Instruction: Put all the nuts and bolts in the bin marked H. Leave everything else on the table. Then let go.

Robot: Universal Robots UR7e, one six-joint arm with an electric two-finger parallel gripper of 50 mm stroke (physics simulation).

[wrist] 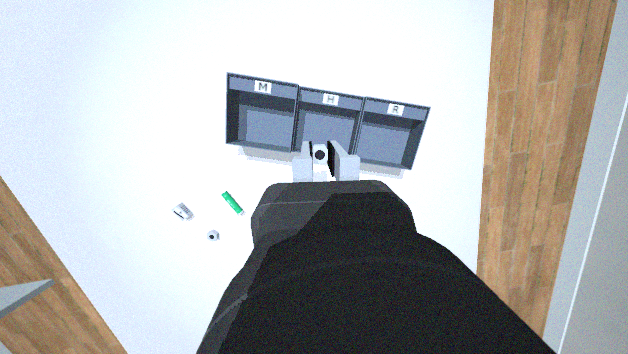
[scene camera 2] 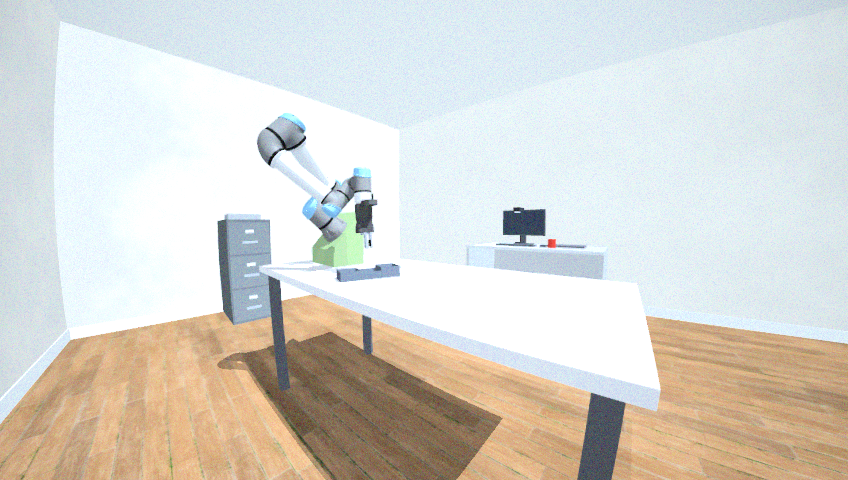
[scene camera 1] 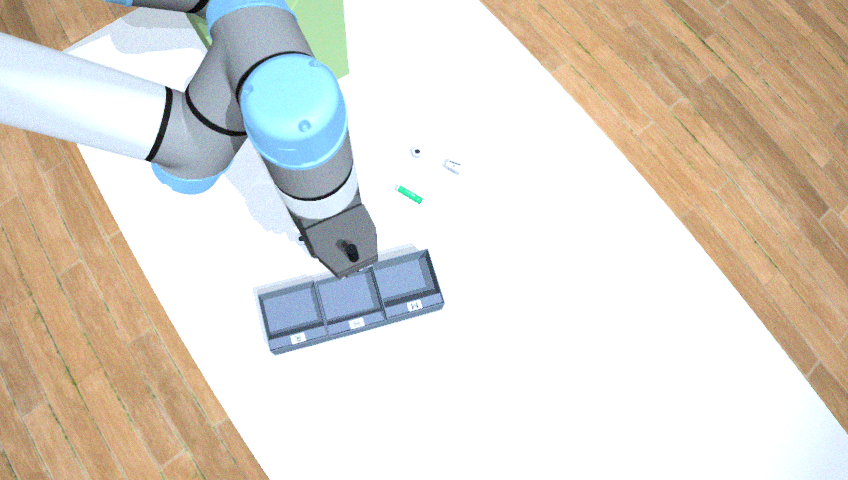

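Pixels of known places: gripper, fingertip midpoint: [wrist: 319,153] [scene camera 2: 368,247]; arm's base, link origin: [scene camera 2: 336,231].
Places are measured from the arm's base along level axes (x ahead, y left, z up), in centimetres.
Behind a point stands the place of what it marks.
My gripper [scene camera 2: 368,242] @(x 44.4, y -8.8, z -6.2 cm) [wrist: 319,153] @(x 44.4, y -8.8, z -6.2 cm) is shut on a silver hex nut [wrist: 320,154] @(x 44.4, y -8.8, z -5.5 cm) with a dark hole. It holds the nut above the table, over the near edge of the bin marked H [scene camera 1: 339,327] @(x 48.6, y -13.6, z -15.7 cm) [wrist: 345,103] @(x 48.6, y -13.1, z -15.7 cm), the middle of three joined bins. No object shows on the visible part of bin H's floor; the fingers hide part of it in the wrist view. A second nut [scene camera 1: 415,152] @(x 30.8, y 11.3, z -17.6 cm) [wrist: 213,235] @(x 31.0, y 11.3, z -17.7 cm) lies on the table beyond the green stick. Another small nut-like piece [scene camera 1: 301,238] @(x 33.6, y -11.3, z -17.6 cm) shows partly behind the gripper body in scene camera 1; the wrist view does not show it.
Bin M [scene camera 1: 397,310] @(x 51.2, y -5.7, z -14.3 cm) [wrist: 240,82] @(x 52.8, y -0.7, z -14.3 cm) and bin R [scene camera 1: 279,344] @(x 46.2, y -21.9, z -15.0 cm) [wrist: 417,111] @(x 46.2, y -22.1, z -15.0 cm) flank bin H. A green USB-stick-like piece [scene camera 1: 409,194] @(x 36.5, y 6.4, z -17.5 cm) [wrist: 232,202] @(x 36.6, y 6.3, z -17.6 cm) and a silver sharpener-like piece [scene camera 1: 452,165] @(x 36.0, y 14.9, z -17.4 cm) [wrist: 183,211] @(x 36.3, y 14.5, z -17.4 cm) lie on the table. A green block [scene camera 2: 337,252] @(x 11.5, y -6.0, z -10.7 cm) stands by the arm.
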